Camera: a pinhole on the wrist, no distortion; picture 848 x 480 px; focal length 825.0 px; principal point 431.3 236.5 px. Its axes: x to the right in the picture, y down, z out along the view. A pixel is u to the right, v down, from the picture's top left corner.
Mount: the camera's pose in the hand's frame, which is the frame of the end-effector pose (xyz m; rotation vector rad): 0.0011 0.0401 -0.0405 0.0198 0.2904 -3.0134
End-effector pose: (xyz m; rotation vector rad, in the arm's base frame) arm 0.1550 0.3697 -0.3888 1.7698 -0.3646 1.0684
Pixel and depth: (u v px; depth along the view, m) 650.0 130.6 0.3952
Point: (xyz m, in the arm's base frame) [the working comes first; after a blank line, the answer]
In the camera's frame: 0.1048 -0.0507 0.3952

0.2672 0.0393 -0.5152
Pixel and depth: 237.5 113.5 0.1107
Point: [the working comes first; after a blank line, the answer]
In the camera's frame: -0.0260 -0.0165 0.1107

0.1796 0.2958 -0.3547
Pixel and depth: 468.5 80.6 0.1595
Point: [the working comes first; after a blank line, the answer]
In the camera's frame: 0.0072 -0.0301 0.1595

0.1845 0.2453 -0.3878
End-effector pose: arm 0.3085 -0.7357 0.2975 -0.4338 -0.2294 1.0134
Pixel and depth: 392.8 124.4 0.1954
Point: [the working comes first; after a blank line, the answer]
In the camera's frame: -0.0091 -0.0266 0.1954

0.2295 -0.6784 0.4236
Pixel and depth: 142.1 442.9 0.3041
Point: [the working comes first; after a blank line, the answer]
In the camera's frame: -0.1066 0.0761 0.3041

0.3355 -0.6136 0.5517
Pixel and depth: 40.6 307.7 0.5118
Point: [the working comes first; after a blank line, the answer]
In the camera's frame: -0.2424 0.0442 0.5118

0.3164 -0.4466 0.7370
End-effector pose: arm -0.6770 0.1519 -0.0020 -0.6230 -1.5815 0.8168
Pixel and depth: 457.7 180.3 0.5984
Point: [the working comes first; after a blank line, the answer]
In the camera's frame: 0.0191 -0.0408 0.5984

-1.2169 0.0215 -0.0231
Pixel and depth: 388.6 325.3 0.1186
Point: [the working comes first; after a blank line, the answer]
In the camera's frame: -0.0061 0.0128 0.1186

-0.7512 0.1500 -0.0061
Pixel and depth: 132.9 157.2 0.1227
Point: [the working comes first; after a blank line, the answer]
In the camera's frame: -0.0444 -0.0118 0.1227

-0.7679 0.1925 -0.0069
